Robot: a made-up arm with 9 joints.
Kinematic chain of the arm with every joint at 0, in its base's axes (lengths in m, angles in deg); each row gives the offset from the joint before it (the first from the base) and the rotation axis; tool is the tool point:
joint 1: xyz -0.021 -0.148 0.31 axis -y
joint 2: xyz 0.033 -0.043 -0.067 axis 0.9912 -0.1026 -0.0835
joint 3: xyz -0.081 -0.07 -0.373 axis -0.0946 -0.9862 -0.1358
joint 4: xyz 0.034 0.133 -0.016 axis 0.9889 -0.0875 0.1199
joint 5: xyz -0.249 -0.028 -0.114 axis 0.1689 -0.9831 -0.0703
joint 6: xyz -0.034 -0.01 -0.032 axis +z
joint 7: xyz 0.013 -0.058 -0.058 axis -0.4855 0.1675 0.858
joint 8: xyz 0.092 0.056 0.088 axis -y
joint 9: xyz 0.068 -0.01 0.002 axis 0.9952 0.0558 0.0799
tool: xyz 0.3 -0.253 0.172
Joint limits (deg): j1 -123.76..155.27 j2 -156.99..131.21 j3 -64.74..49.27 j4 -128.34..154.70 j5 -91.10..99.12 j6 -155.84..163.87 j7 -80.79..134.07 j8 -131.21..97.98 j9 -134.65..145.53
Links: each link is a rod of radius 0.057 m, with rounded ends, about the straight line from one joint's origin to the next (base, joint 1, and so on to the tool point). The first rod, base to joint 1, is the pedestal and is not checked.
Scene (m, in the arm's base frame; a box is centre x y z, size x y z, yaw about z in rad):
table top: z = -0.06
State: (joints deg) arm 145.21 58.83 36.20 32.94 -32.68 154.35 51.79 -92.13 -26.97
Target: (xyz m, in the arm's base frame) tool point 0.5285 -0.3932 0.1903
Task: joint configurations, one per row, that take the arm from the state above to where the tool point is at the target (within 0.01 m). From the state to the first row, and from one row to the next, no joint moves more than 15 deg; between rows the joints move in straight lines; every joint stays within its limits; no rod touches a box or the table.
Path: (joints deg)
1: 145.86 46.72 37.65 46.47 -29.57 155.41 60.93 -96.47 -37.85
2: 146.51 34.60 39.10 60.00 -26.45 156.47 70.07 -100.81 -48.74
3: 147.16 22.49 40.56 73.53 -23.34 157.52 79.22 -105.16 -59.62
4: 147.81 10.38 42.01 87.06 -20.23 158.58 88.36 -109.50 -70.50
5: 148.46 -1.74 43.46 100.58 -17.11 159.64 97.50 -113.84 -81.39
6: 149.11 -13.85 44.91 114.11 -14.00 160.70 106.64 -118.18 -92.27
7: 149.76 -25.96 46.37 127.64 -10.89 161.75 115.79 -122.53 -103.15
8: 150.41 -38.08 47.82 141.17 -7.77 162.81 124.93 -126.87 -114.03
9: 151.06 -50.19 49.27 154.70 -4.66 163.87 134.07 -131.21 -124.92

